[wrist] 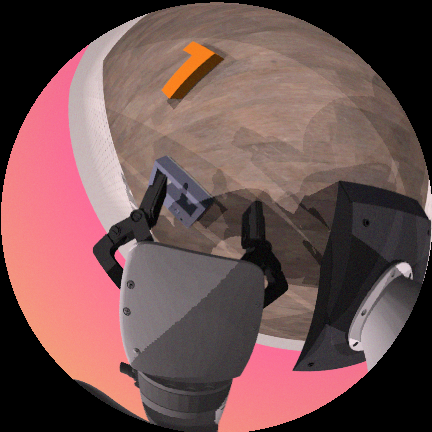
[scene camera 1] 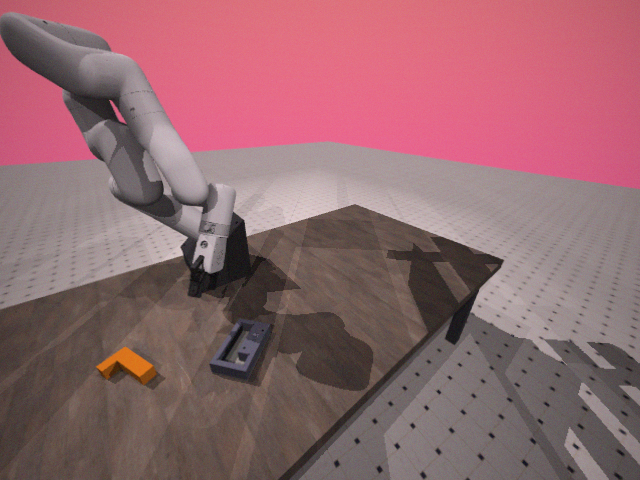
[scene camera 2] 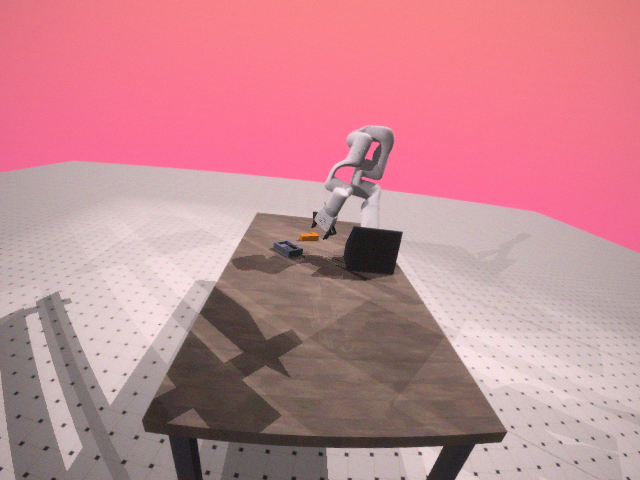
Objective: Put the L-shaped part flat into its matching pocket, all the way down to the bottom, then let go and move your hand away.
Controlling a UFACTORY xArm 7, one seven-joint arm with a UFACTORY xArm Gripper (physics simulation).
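Places are measured from the arm's base along level axes (x ahead, y left, z up), in metres.
Where they show: gripper, fingertip midpoint: [wrist: 208, 195] [scene camera 1: 202, 292] [scene camera 2: 318, 232]; arm's base, origin of the base link: [scene camera 2: 369, 237].
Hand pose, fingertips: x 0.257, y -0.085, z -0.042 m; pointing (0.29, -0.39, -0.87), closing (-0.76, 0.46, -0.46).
Note:
Things, the pixels of their top centre, and the offset from my fingertips. Level surfaces: height alone.
- orange L-shaped part, middle of its top: [wrist: 179, 67] [scene camera 1: 124, 366] [scene camera 2: 308, 234] dx +0.067, dy -0.190, dz -0.080 m
- blue-grey block, middle of its top: [wrist: 170, 196] [scene camera 1: 242, 341] [scene camera 2: 288, 245] dx +0.149, dy +0.053, dz -0.073 m
- brown wooden table, its level: dz -0.109 m
The orange L-shaped part [scene camera 1: 135, 363] [scene camera 2: 309, 237] [wrist: 192, 68] lies flat on the table, apart from the pocket block. The blue-grey block [scene camera 1: 230, 368] [scene camera 2: 287, 249] [wrist: 192, 185] with the pocket lies on the table beside the part; its pocket is empty of the part. My gripper [scene camera 2: 322, 227] [wrist: 208, 195] is open with its fingers wide apart and nothing between them. It hangs above the table, away from the orange part. In the wrist view its left finger covers part of the block. In scene camera 1 the black fingers show near the dark base, but small.
A large black angular block [scene camera 1: 238, 253] [scene camera 2: 373, 250] [wrist: 376, 225] stands at the arm's base, close beside the gripper. The brown wooden table [scene camera 1: 330, 242] [scene camera 2: 361, 320] [wrist: 280, 65] has its edge past the pocket block. Dark shadows of the arm fall on the table.

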